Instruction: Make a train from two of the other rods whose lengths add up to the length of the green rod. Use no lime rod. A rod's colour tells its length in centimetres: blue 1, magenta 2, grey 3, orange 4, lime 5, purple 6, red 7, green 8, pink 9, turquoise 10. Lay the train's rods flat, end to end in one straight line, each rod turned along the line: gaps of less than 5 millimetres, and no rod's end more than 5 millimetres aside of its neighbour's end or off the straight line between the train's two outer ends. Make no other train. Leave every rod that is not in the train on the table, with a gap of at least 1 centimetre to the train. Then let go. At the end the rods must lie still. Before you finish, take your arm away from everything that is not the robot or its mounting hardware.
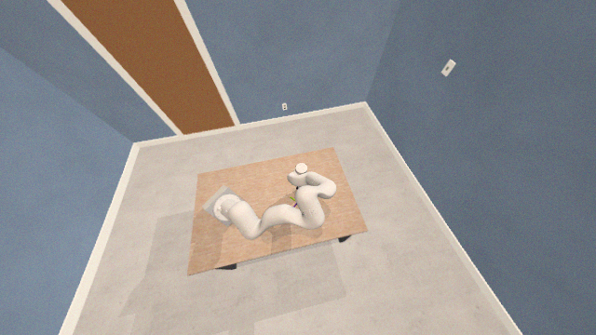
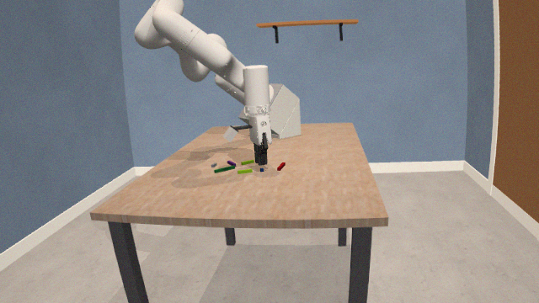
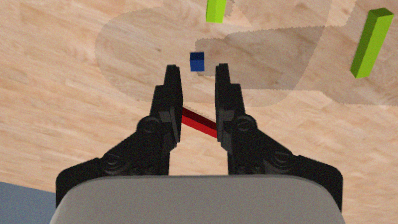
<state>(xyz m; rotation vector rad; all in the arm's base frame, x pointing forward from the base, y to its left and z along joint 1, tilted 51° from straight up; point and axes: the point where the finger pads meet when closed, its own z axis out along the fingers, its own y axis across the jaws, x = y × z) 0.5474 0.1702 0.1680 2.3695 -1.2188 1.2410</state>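
The blue rod lies 40 mm below my hand. From my hand the other things lie so: purple rod: 120 mm to the right, 100 mm behind, 40 mm below; then red rod: 70 mm to the left, 40 mm below, 30 mm behind; then green rod: 130 mm to the right, 40 mm below, 30 mm behind.
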